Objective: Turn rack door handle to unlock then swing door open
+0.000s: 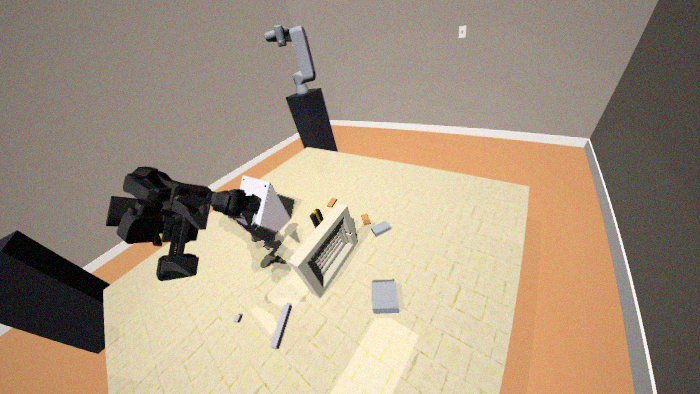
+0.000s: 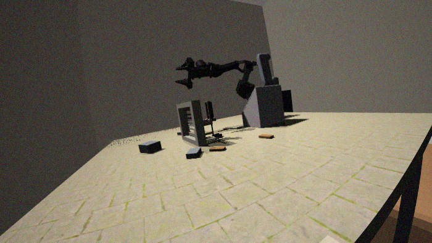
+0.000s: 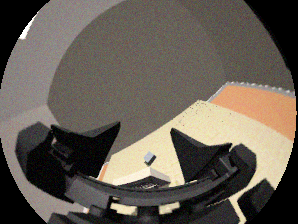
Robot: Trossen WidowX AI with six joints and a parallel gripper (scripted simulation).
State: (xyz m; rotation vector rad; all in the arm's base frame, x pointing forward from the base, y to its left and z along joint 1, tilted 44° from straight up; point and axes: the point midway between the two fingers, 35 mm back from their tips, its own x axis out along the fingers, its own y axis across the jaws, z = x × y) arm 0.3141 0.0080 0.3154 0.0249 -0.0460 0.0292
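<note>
Right now the upright handle is 7 cm behind my gripper tip, 27 cm to the left of it and 25 cm below it. Round my gripper tip: long grey bar 1 cm to the right, 34 cm below.
</note>
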